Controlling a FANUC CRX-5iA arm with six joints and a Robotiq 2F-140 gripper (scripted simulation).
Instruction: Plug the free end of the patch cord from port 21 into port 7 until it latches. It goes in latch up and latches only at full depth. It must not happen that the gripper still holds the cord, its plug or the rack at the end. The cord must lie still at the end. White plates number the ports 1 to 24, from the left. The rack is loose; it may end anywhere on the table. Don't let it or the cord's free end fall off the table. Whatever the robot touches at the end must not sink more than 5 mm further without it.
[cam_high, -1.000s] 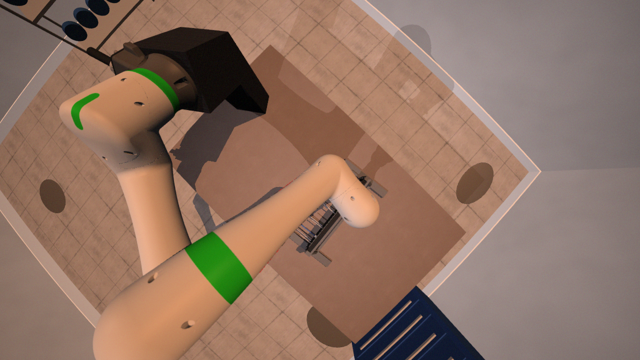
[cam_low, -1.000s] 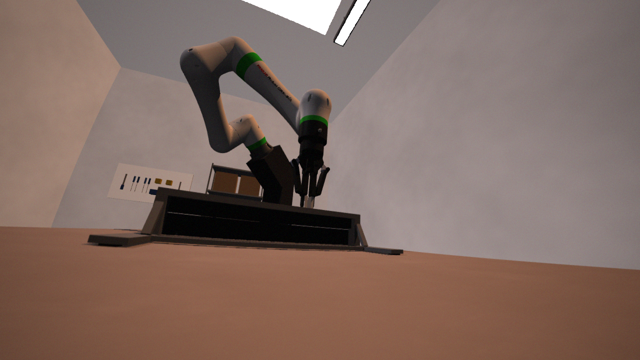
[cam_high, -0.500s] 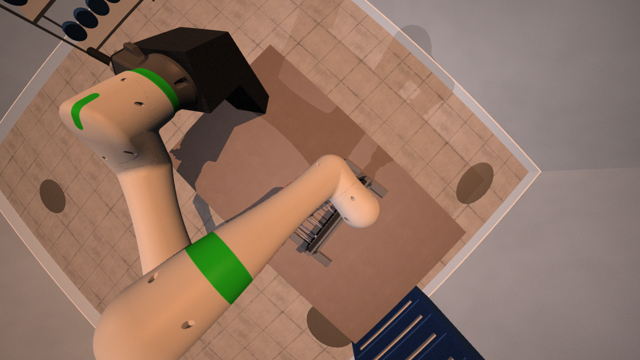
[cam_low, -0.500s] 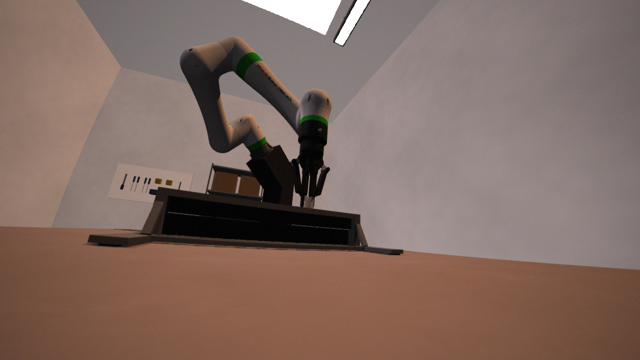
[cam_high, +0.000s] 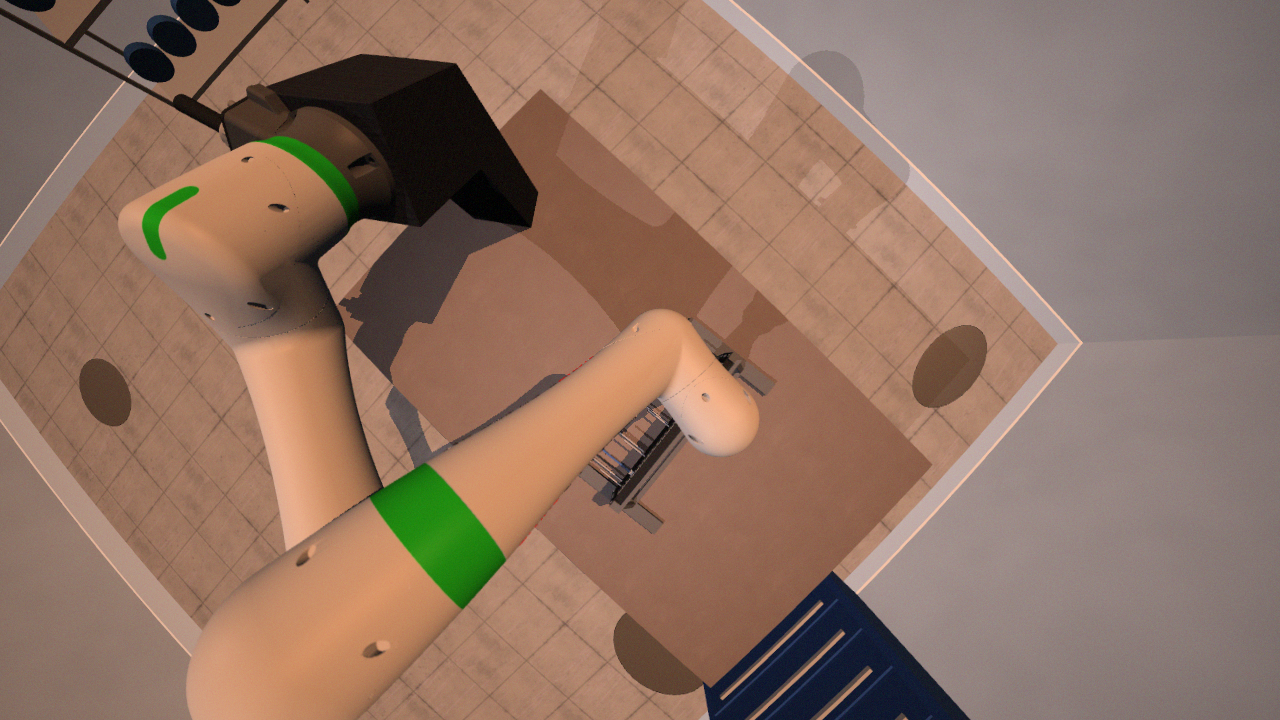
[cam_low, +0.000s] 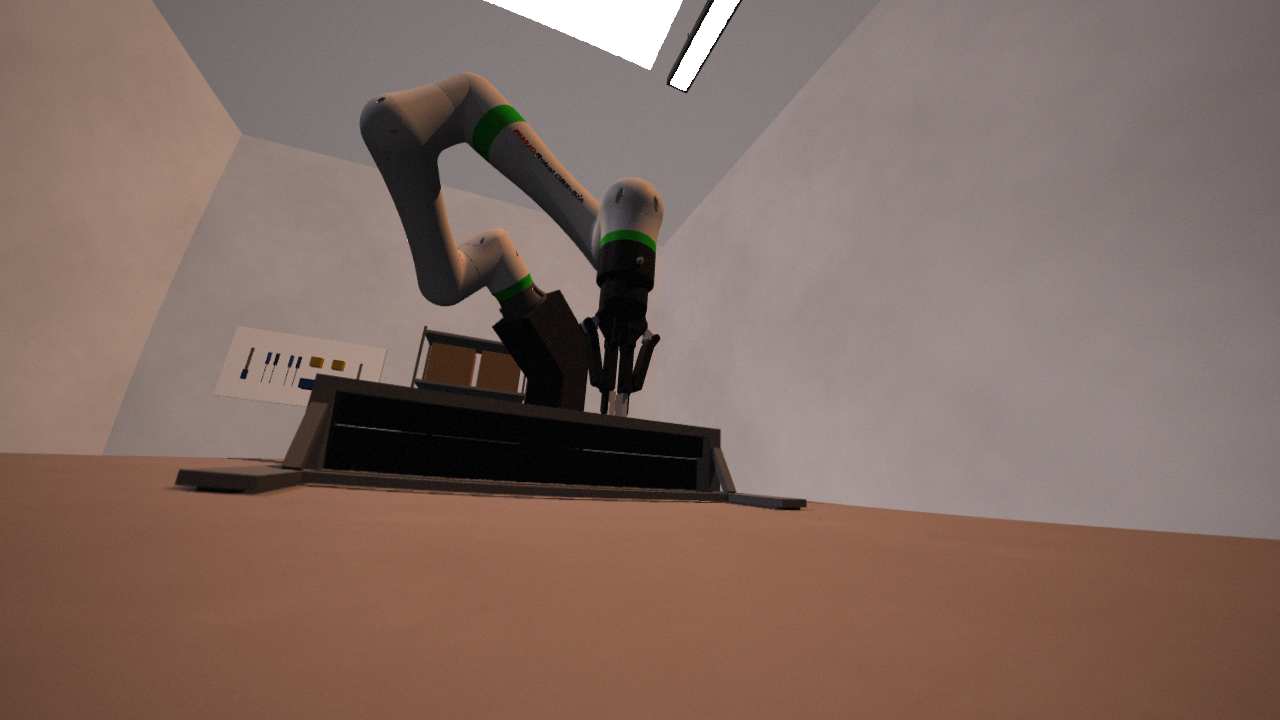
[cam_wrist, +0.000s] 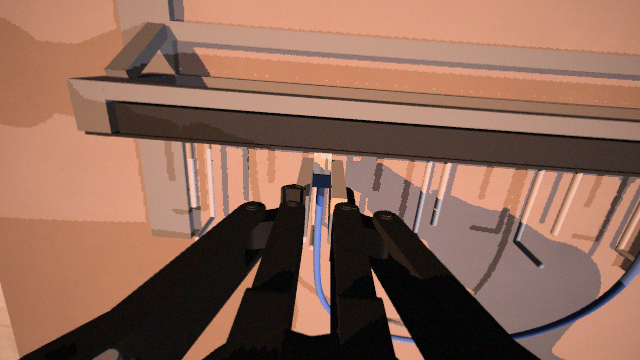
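The plug lies 10 mm ahead of my hand and 30 mm below it.
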